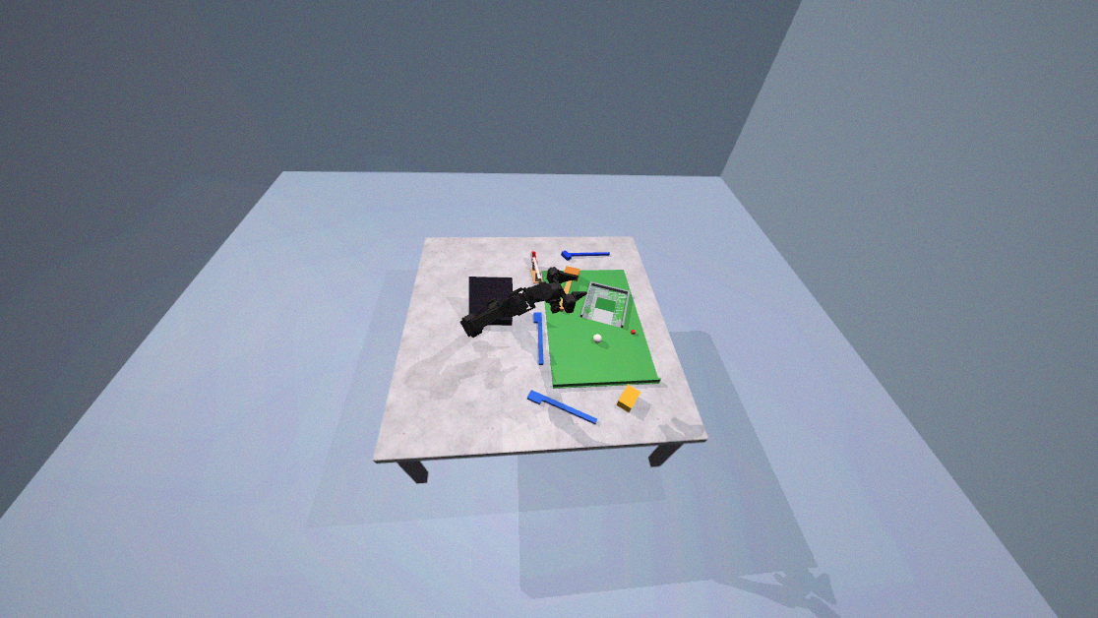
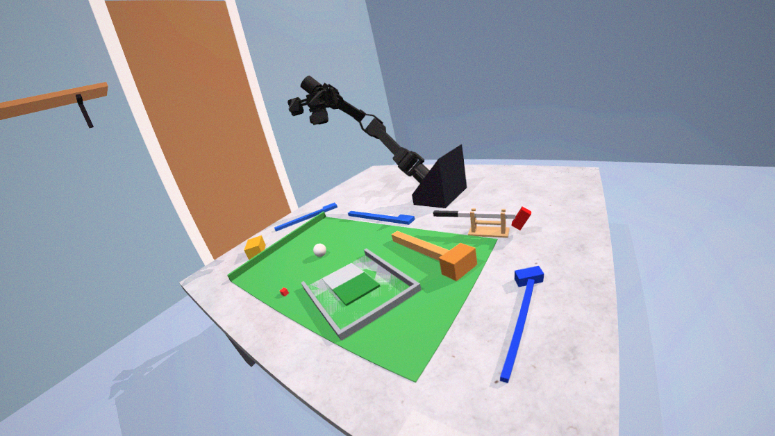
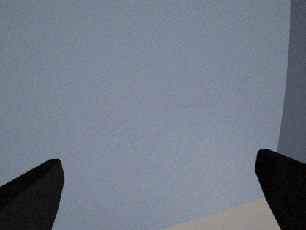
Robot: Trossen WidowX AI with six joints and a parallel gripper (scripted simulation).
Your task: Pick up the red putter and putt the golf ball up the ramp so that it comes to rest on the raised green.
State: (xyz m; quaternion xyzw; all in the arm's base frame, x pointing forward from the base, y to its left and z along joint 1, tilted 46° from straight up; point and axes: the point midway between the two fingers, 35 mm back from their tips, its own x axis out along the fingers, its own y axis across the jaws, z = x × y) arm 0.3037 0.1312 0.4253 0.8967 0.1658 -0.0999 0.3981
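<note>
The red putter is 160 mm behind my gripper tip, 500 mm to the left of it and 410 mm below it. From my gripper tip the other things lie so: white golf ball 140 mm ahead, 80 mm to the left, 440 mm below; then yellow block 240 mm ahead, 220 mm to the right, 440 mm below; then small red cube 320 mm ahead, 140 mm to the left, 450 mm below.
</note>
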